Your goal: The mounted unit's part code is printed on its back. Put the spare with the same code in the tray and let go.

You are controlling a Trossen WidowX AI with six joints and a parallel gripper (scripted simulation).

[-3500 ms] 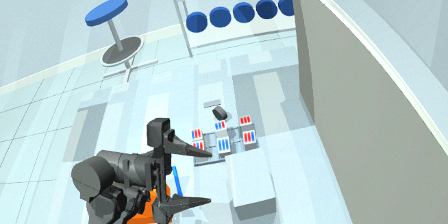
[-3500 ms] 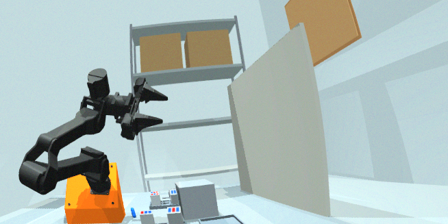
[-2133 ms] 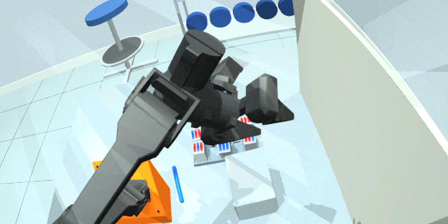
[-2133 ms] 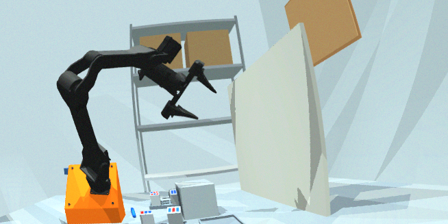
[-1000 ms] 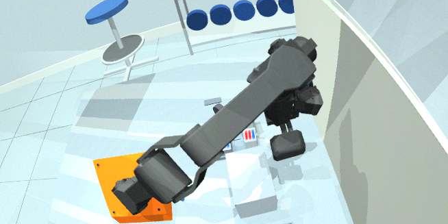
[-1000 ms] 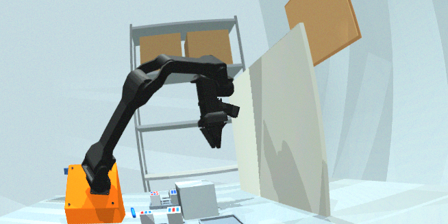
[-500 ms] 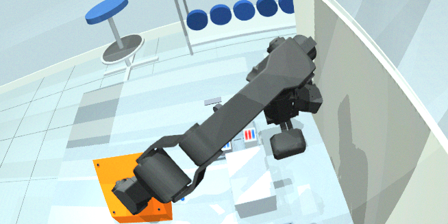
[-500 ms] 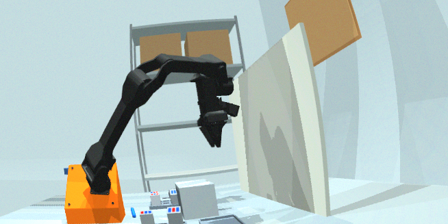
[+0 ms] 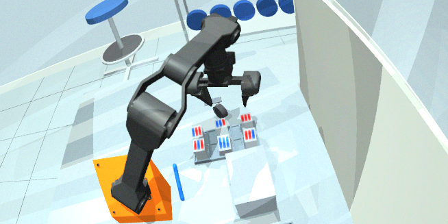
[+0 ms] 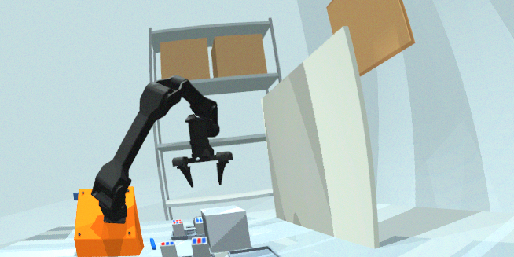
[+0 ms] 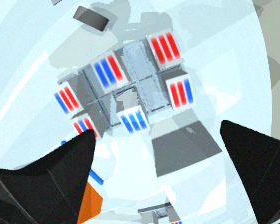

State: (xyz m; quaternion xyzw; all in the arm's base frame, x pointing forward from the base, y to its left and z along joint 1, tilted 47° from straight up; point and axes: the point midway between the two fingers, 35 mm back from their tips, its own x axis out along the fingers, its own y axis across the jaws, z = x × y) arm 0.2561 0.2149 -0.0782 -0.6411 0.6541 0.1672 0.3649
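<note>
Right now my gripper tip is 4 cm past the spare, 4 cm to the right of it and 12 cm above it. From my gripper tip the other things lie so: dark round object 4 cm behind, 12 cm to the left, 14 cm below; then blue rod 19 cm behind, 12 cm to the right, 16 cm below; then mounted unit 3 cm ahead, 18 cm to the right, 11 cm below.
</note>
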